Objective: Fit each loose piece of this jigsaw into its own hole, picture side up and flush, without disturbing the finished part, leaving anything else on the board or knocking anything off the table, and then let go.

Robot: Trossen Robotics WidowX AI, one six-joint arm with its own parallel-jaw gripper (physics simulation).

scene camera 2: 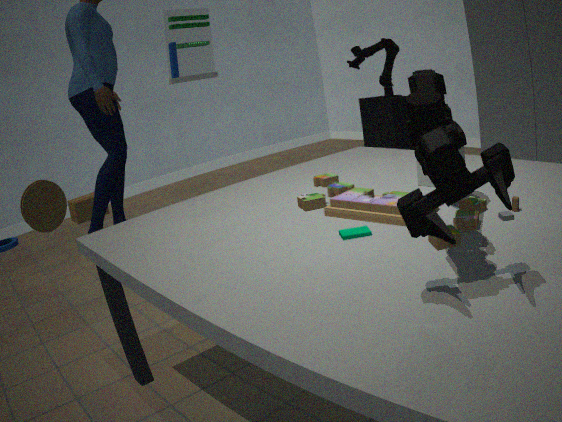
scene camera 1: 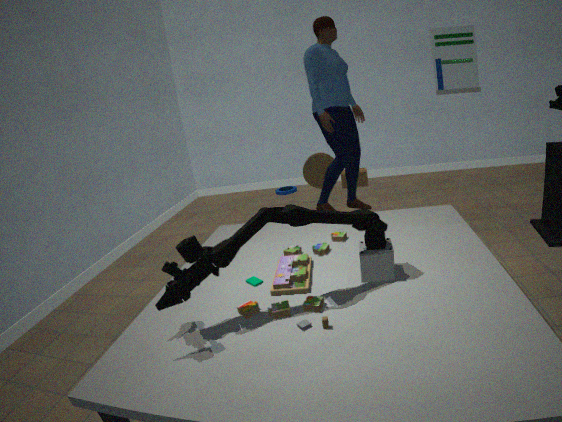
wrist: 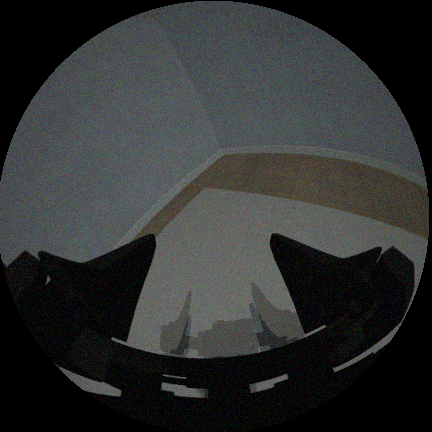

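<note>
The jigsaw board [scene camera 1: 291, 291] [scene camera 2: 357, 213] lies on the table, with a purple picture part [scene camera 1: 283, 269] [scene camera 2: 367, 200] and green-topped pieces [scene camera 1: 299, 273] along one side; whether these are flush is unclear. Loose pieces beyond one end are a red-green one [scene camera 1: 339, 235] [scene camera 2: 326, 180], a blue-green one [scene camera 1: 321, 248] [scene camera 2: 340, 188] and a green one [scene camera 1: 292, 250] [scene camera 2: 311, 202]. Off the other end lie an orange-red piece [scene camera 1: 248, 308], a dark green piece [scene camera 1: 280, 309] [scene camera 2: 467, 220] and a red-green piece [scene camera 1: 314, 303]. My gripper [scene camera 1: 162, 287] [scene camera 2: 482, 225] [wrist: 213, 239] is open and empty, above the table away from the board.
A green tile [scene camera 1: 254, 281] [scene camera 2: 355, 232] lies beside the board. A grey block [scene camera 1: 304, 325] [scene camera 2: 506, 216] and a small wooden peg [scene camera 1: 325, 323] [scene camera 2: 515, 203] are near the red-green piece. The arm's grey base [scene camera 1: 377, 265] stands on the table [scene camera 1: 400, 360]. A person [scene camera 1: 330, 85] stands behind.
</note>
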